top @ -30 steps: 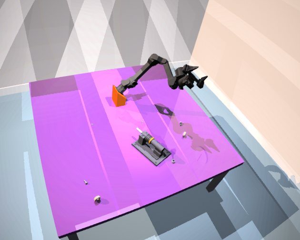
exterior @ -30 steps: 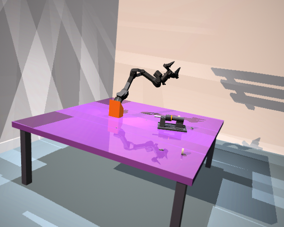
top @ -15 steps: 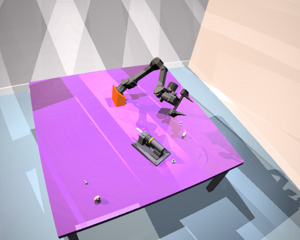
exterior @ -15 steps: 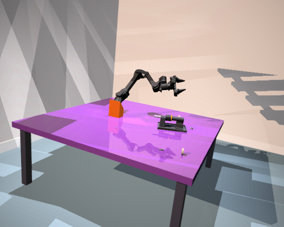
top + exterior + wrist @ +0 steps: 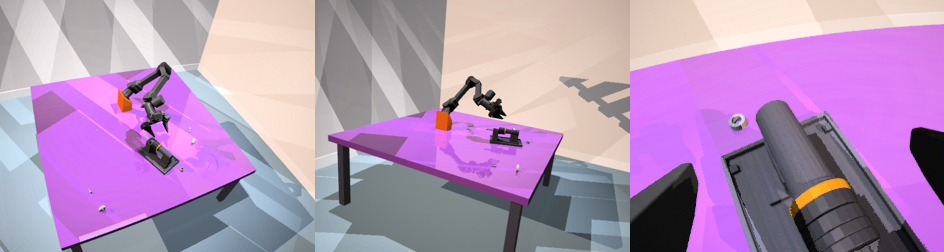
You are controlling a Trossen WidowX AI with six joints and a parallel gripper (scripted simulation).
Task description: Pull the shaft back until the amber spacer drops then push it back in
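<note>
My gripper tip is now 100 mm above the silver shaft, 20 mm to the left of it and 10 mm past it. Round my gripper tip: screw: 470 mm to the right, 170 mm below, 140 mm ahead; black fixture: 130 mm below, 40 mm ahead; amber spacer: 100 mm below, 20 mm ahead.
</note>
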